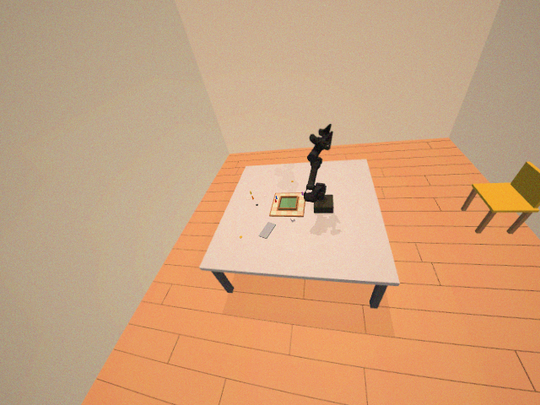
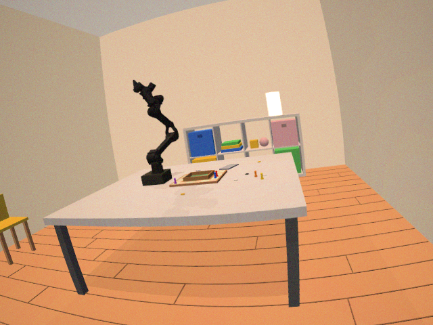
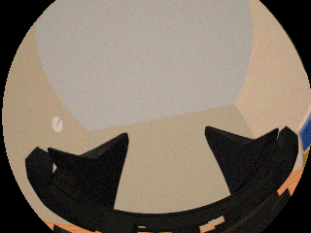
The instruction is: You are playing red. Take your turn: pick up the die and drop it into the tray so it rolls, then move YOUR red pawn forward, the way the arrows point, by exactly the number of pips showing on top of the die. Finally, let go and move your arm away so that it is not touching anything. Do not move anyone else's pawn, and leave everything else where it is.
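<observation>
My gripper tip is now 67 cm above the white die, 29 cm short of it and 14 cm to the right of it. Round my gripper tip: green tray 68 cm below, 36 cm ahead, 4 cm to the right; then red pawn 65 cm below, 47 cm ahead, 6 cm to the right; then purple pawn 65 cm below, 24 cm ahead, 16 cm to the right.
</observation>
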